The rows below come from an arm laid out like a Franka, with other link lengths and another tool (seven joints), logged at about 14 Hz.
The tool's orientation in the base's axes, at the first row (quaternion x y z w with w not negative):
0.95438, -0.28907, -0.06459, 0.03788
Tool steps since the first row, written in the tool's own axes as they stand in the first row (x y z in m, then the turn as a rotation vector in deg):
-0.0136, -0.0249, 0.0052, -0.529, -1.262, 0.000
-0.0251, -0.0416, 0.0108, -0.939, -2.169, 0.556
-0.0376, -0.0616, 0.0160, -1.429, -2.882, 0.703
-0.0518, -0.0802, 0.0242, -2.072, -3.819, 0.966
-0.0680, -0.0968, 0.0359, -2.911, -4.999, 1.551
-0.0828, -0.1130, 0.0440, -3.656, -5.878, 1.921
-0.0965, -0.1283, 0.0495, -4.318, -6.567, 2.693
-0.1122, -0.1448, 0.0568, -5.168, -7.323, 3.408
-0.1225, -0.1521, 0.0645, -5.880, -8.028, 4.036
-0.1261, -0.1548, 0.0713, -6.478, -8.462, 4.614
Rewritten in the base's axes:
0.0016, 0.0281, -0.0065, 0.254, 1.342, -0.085
0.0005, 0.0481, -0.0127, 0.331, 2.304, -0.692
0.0004, 0.0715, -0.0188, 0.296, 3.163, -0.866
-0.0024, 0.0946, -0.0275, 0.240, 4.289, -1.164
-0.0083, 0.1169, -0.0392, 0.108, 5.715, -1.787
-0.0129, 0.1383, -0.0475, -0.079, 6.847, -2.173
-0.0166, 0.1585, -0.0532, -0.360, 7.760, -2.945
-0.0216, 0.1807, -0.0607, -0.751, 8.836, -3.649
-0.0272, 0.1922, -0.0680, -1.044, 9.795, -4.275
-0.0297, 0.1962, -0.0747, -1.384, 10.468, -4.833

